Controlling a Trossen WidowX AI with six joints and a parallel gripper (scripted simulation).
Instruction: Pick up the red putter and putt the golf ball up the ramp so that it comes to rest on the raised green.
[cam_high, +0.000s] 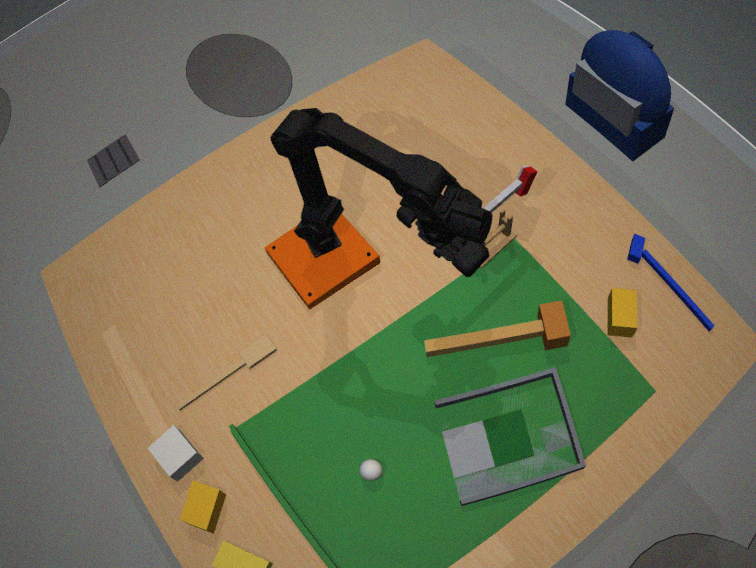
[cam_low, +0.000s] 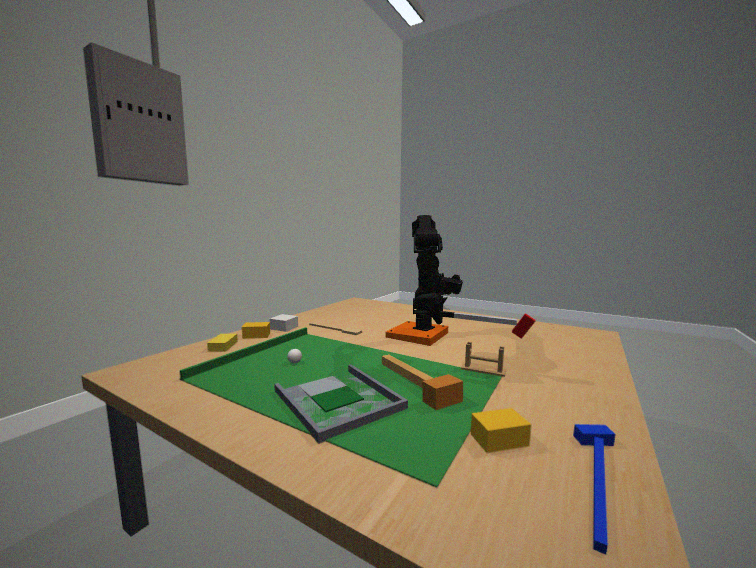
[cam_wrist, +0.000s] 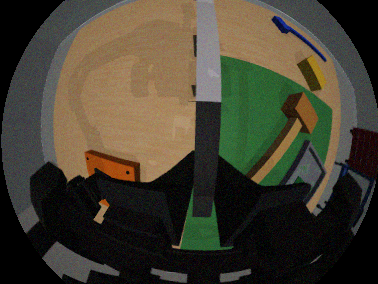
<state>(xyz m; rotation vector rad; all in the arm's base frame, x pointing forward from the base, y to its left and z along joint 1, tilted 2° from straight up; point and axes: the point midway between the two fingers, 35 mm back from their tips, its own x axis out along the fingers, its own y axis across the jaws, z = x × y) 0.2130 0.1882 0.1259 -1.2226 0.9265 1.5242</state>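
My gripper tip is 110 mm to the right of the red putter, 40 mm past it and 30 mm below it. From my gripper tip the other things lie so: white golf ball (320 mm to the right, 290 mm ahead, 100 mm below); then low green wall (490 mm to the right, 330 mm ahead, 110 mm below); then white block (670 mm to the right, 100 mm below, 100 mm ahead).
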